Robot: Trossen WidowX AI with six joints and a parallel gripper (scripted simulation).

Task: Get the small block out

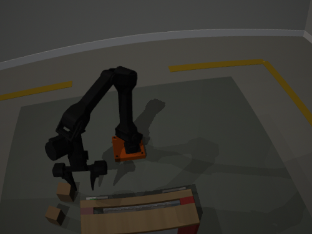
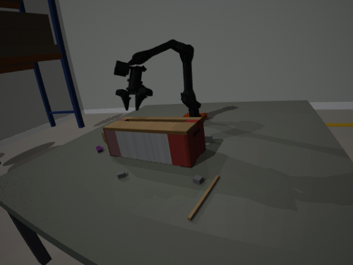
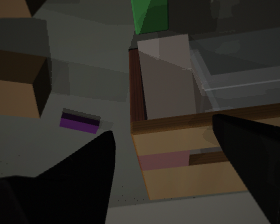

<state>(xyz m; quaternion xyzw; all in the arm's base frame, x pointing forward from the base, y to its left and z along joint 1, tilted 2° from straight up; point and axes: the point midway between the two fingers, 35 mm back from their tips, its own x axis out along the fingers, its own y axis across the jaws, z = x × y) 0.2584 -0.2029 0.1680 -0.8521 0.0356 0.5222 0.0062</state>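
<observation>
My gripper tip is now 13 cm above the green block, 2 cm past it and 1 cm to the right of it. Also, from my gripper tip: wooden stick: 43 cm to the left, 32 cm ahead, 15 cm below; then purple piece: 15 cm below, 14 cm to the right, 13 cm ahead; then box: 16 cm to the left, 9 cm below, 7 cm ahead.
</observation>
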